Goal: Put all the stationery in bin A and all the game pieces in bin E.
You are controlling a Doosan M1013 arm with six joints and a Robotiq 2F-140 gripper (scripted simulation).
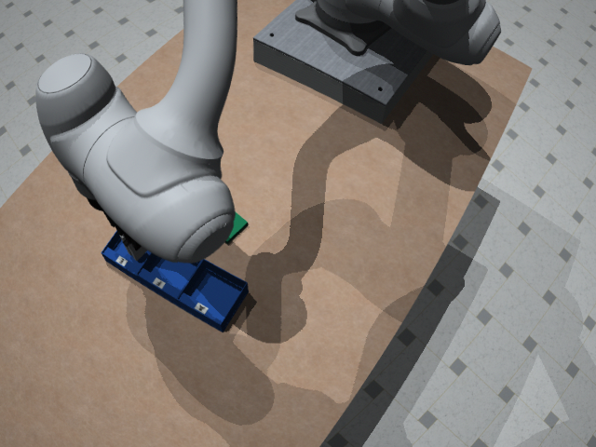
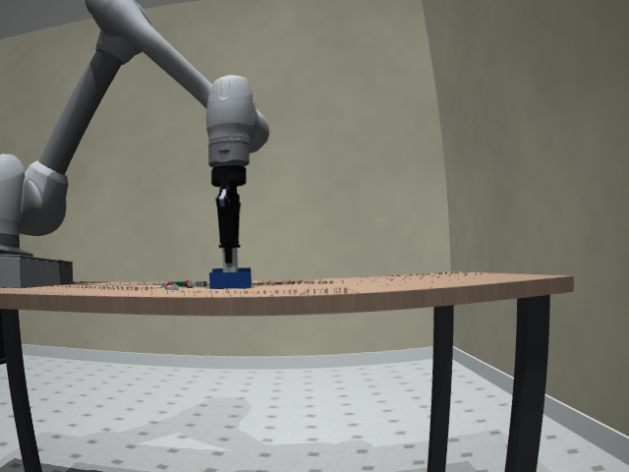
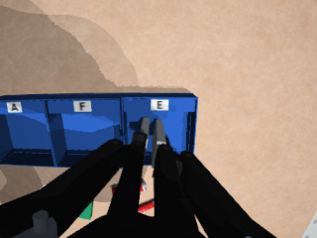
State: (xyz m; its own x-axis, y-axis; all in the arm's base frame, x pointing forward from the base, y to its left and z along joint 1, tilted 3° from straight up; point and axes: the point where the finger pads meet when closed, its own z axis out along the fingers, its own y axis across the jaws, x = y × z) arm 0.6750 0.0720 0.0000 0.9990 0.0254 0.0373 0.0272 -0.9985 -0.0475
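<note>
Right now my hand is 20 mm past the blue three-compartment bin, 70 mm to the right of it and 30 mm above it. Round my hand: red thing (130 mm behind, 20 mm to the right, 40 mm below); then white domino (100 mm behind, 90 mm to the right, 40 mm below); then grey clip-like piece (100 mm behind, 70 mm to the left, 40 mm below).
</note>
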